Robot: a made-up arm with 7 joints. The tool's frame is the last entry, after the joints.
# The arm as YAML. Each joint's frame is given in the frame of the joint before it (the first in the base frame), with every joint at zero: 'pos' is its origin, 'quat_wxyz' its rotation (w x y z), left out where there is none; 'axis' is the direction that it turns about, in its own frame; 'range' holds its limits. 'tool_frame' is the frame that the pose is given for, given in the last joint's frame.
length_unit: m
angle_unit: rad
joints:
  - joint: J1
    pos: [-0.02, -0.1, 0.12]
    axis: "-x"
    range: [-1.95, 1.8]
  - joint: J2
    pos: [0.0, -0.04, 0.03]
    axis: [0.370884, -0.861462, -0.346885]
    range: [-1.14, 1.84]
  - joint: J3
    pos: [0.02, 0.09, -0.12]
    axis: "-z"
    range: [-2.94, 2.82]
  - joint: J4
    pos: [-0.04, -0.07, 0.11]
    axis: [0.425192, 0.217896, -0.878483]
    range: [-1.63, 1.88]
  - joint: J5
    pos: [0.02, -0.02, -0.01]
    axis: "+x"
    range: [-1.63, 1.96]
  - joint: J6
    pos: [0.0, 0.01, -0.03]
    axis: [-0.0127, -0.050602, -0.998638]
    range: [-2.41, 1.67]
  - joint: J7
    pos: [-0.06, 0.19, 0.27]
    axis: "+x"
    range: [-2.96, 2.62]
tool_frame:
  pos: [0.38, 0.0, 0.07]
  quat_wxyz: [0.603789, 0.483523, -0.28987, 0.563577]
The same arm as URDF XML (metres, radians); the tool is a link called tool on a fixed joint. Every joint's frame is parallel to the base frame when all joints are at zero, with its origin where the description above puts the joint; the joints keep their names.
<robot name="arm">
  <link name="base_link"/>
  <link name="link1"/>
  <link name="link2"/>
  <link name="link3"/>
  <link name="link4"/>
  <link name="link5"/>
  <link name="link6"/>
  <link name="link7"/>
  <link name="tool"/>
  <joint name="J1" type="revolute">
    <parent link="base_link"/>
    <child link="link1"/>
    <origin xyz="-0.02 -0.1 0.12"/>
    <axis xyz="-1 0 0"/>
    <limit lower="-1.95" upper="1.8"/>
  </joint>
  <joint name="J2" type="revolute">
    <parent link="link1"/>
    <child link="link2"/>
    <origin xyz="0 -0.04 0.03"/>
    <axis xyz="0.370884 -0.861462 -0.346885"/>
    <limit lower="-1.14" upper="1.84"/>
  </joint>
  <joint name="J3" type="revolute">
    <parent link="link2"/>
    <child link="link3"/>
    <origin xyz="0.02 0.09 -0.12"/>
    <axis xyz="0 0 -1"/>
    <limit lower="-2.94" upper="2.82"/>
  </joint>
  <joint name="J4" type="revolute">
    <parent link="link3"/>
    <child link="link4"/>
    <origin xyz="-0.04 -0.07 0.11"/>
    <axis xyz="0.425192 0.217896 -0.878483"/>
    <limit lower="-1.63" upper="1.88"/>
  </joint>
  <joint name="J5" type="revolute">
    <parent link="link4"/>
    <child link="link5"/>
    <origin xyz="0.02 -0.02 -0.01"/>
    <axis xyz="1 0 0"/>
    <limit lower="-1.63" upper="1.96"/>
  </joint>
  <joint name="J6" type="revolute">
    <parent link="link5"/>
    <child link="link6"/>
    <origin xyz="0 0.01 -0.03"/>
    <axis xyz="-0.0127 -0.050602 -0.998638"/>
    <limit lower="-2.41" upper="1.67"/>
  </joint>
  <joint name="J7" type="revolute">
    <parent link="link6"/>
    <child link="link7"/>
    <origin xyz="-0.06 0.19 0.27"/>
    <axis xyz="1 0 0"/>
    <limit lower="-2.96" upper="2.62"/>
  </joint>
  <joint name="tool_fixed" type="fixed">
    <parent link="link7"/>
    <child link="tool"/>
    <origin xyz="0.38 0 0.07" rpy="0.6146 -1.1085 1.114"/>
  </joint>
</robot>

